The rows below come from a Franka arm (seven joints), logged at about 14 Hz.
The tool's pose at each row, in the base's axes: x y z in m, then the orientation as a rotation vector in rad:
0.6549, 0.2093, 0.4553, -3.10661, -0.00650, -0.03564
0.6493, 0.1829, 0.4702, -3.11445, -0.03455, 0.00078
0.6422, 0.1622, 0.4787, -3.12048, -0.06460, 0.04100
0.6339, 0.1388, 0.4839, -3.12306, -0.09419, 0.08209
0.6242, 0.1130, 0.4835, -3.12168, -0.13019, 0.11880
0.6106, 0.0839, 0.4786, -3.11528, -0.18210, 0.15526
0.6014, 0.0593, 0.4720, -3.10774, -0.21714, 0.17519
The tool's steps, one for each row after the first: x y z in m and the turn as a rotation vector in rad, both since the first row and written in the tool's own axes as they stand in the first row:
-0.0054, 0.0258, -0.0159, -0.00756, -0.02377, -0.01768
-0.0123, 0.0462, -0.0253, -0.01406, -0.04988, -0.03652
-0.0206, 0.0694, -0.0315, -0.01792, -0.07648, -0.05500
-0.0304, 0.0951, -0.0322, -0.01867, -0.10036, -0.07764
-0.0442, 0.1243, -0.0287, -0.01601, -0.12436, -0.11057
-0.0537, 0.1491, -0.0231, -0.01147, -0.13769, -0.13298

